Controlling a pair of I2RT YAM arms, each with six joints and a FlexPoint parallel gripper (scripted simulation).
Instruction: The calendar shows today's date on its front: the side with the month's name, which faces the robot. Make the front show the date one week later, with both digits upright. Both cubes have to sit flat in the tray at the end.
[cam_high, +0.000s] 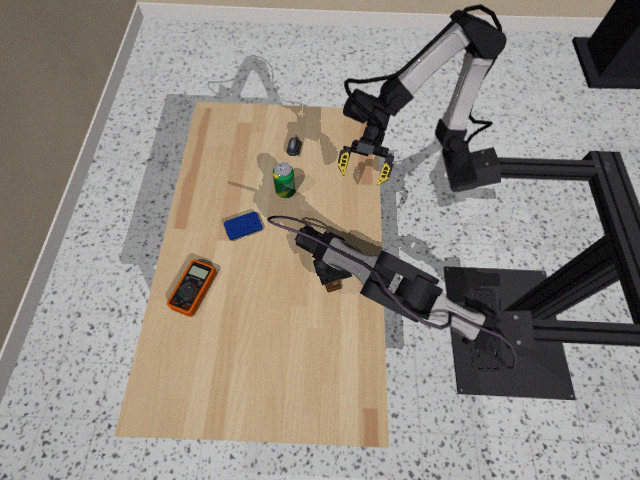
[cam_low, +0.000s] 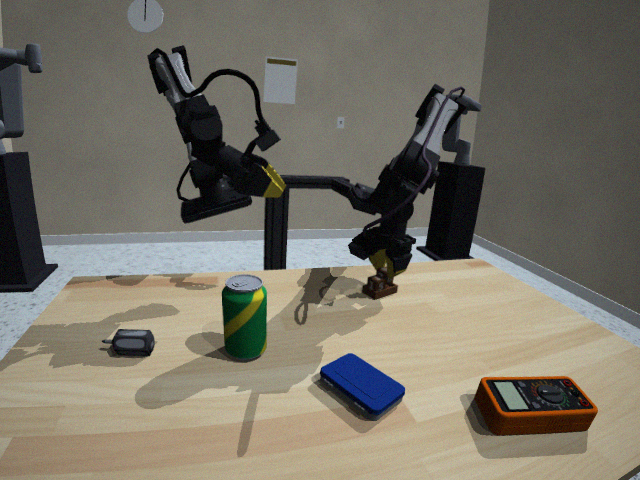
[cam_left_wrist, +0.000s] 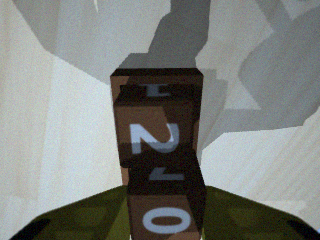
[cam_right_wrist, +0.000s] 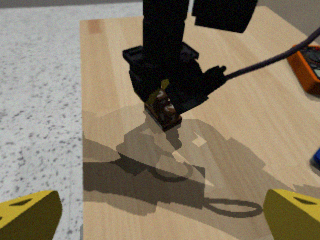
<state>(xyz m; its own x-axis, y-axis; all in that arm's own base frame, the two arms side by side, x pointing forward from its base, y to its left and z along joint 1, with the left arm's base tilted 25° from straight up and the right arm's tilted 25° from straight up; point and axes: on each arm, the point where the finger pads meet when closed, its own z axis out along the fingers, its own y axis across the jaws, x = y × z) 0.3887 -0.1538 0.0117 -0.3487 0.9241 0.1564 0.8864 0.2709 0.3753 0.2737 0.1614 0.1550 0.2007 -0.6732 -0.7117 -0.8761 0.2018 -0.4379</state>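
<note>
Right now my left hand is 1 cm short of the brown tray, 1 cm to the left of it and 4 cm above it. The rest, counted from my left hand: blue case 29 cm ahead, 18 cm to the right, 3 cm below; then dark mouse-like object 15 cm ahead, 51 cm to the right, 3 cm below.
</note>
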